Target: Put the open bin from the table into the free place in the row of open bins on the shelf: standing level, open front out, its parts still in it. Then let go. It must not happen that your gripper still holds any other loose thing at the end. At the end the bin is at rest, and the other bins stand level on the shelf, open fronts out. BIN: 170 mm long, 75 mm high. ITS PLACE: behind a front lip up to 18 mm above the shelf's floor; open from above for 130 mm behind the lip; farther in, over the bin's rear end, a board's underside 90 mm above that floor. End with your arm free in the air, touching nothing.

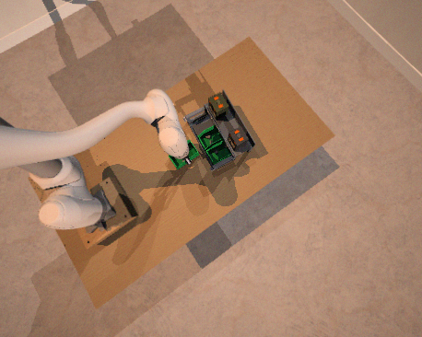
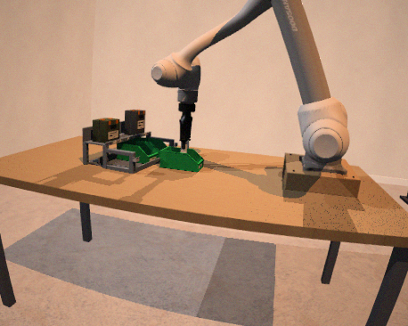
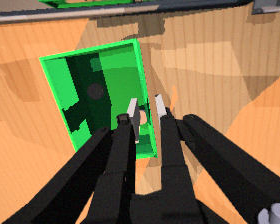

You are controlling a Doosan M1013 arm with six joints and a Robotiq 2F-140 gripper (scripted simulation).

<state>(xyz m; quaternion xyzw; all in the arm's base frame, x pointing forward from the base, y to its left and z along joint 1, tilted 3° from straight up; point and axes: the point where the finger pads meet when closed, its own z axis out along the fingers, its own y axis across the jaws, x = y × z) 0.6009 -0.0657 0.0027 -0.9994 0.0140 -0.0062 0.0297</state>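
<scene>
Now: hand 12 cm short of the shelf lip, 7 cm above it and 4 cm to the right of it.
</scene>
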